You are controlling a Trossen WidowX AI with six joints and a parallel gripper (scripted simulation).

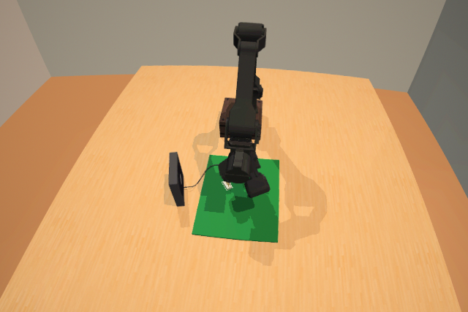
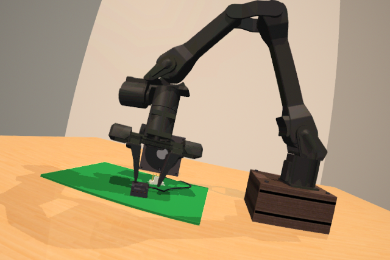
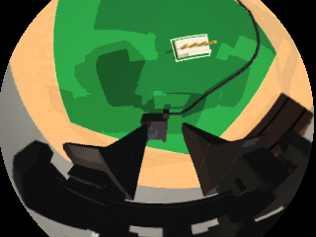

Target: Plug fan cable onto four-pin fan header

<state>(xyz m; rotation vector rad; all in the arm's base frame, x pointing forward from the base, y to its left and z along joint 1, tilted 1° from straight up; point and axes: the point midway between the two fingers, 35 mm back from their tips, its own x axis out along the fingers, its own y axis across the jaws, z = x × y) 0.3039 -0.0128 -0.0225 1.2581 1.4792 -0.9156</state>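
Now: the dark plug 10 mm to the left of my gripper tip, 10 mm below it and 10 mm ahead of it. Round my gripper tip: green board: 50 mm to the right, 30 mm below, 30 mm ahead; black fan: 230 mm to the right, 40 mm above.
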